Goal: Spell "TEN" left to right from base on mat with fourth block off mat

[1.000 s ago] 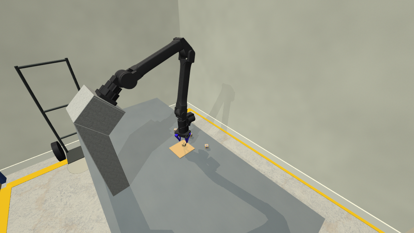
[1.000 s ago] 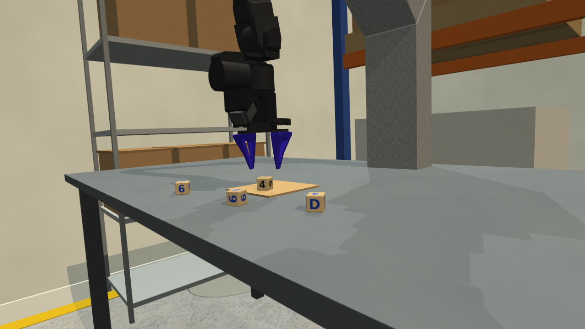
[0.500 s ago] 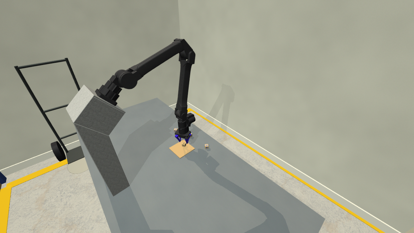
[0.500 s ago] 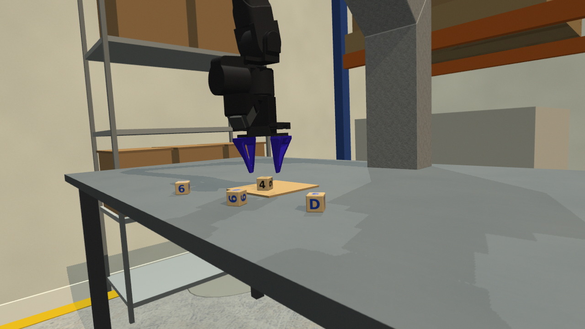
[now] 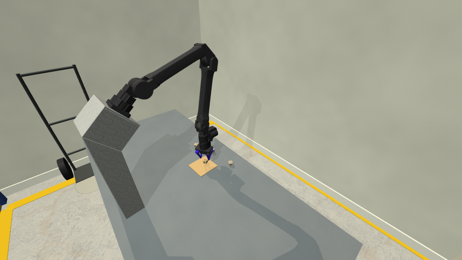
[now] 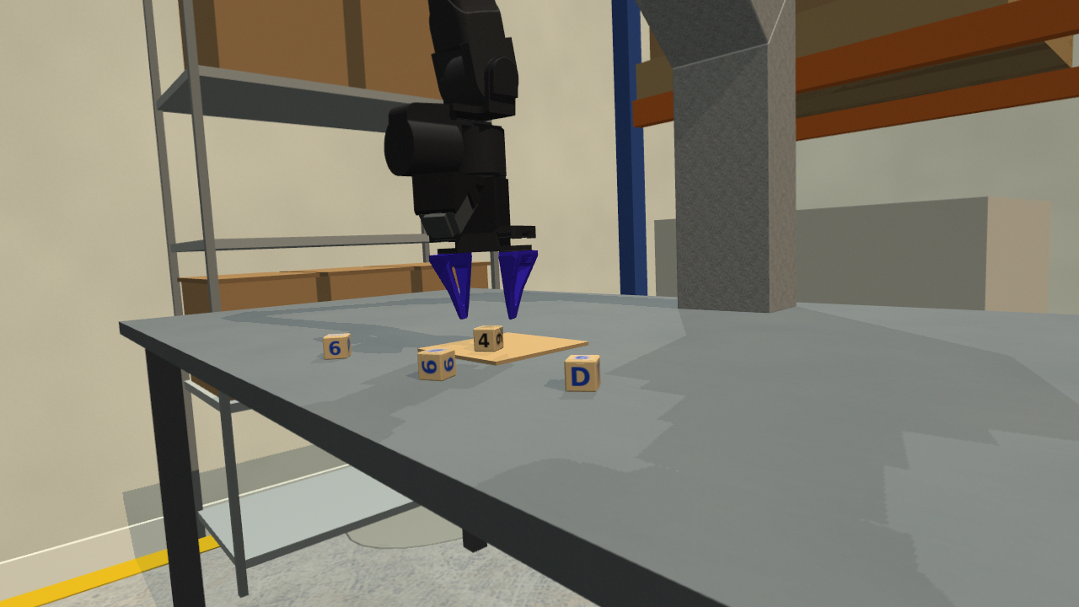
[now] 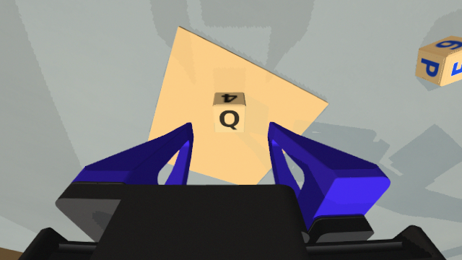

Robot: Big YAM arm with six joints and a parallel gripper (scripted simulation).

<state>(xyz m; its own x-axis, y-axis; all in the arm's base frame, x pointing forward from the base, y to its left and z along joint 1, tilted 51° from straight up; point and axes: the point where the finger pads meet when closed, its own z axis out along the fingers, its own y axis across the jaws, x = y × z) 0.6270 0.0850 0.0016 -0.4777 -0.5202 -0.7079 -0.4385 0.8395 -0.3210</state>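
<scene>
Right now the tan mat is 4 cm below my hand, 2 cm to the right of it and 2 cm behind it.
</scene>
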